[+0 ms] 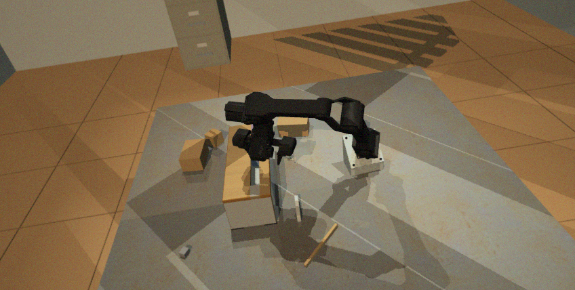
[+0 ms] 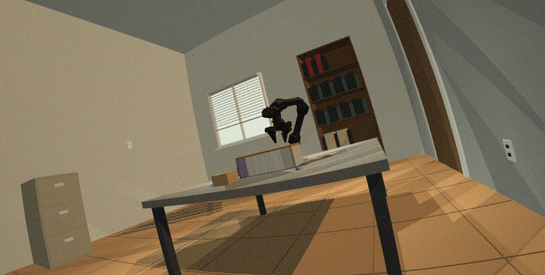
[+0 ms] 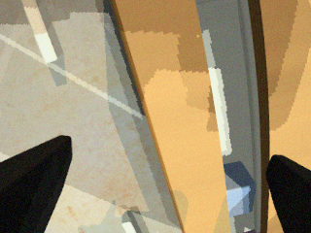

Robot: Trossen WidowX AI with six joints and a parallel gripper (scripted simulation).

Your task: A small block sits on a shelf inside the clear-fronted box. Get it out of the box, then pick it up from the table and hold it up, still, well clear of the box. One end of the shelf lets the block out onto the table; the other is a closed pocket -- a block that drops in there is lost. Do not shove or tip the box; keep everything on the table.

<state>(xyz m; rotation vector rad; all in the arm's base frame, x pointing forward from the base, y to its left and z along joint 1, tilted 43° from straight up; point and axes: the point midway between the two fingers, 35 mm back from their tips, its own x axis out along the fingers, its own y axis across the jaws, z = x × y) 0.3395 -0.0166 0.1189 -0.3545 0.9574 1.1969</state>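
Right now the blue block is 10 cm to the right of my gripper tip, 7 cm below it and 3 cm ahead of it. Also, from my gripper tip: long box: 9 cm below, 8 cm to the right, 2 cm ahead; then wooden stick: 23 cm to the left, 15 cm below, 11 cm behind.
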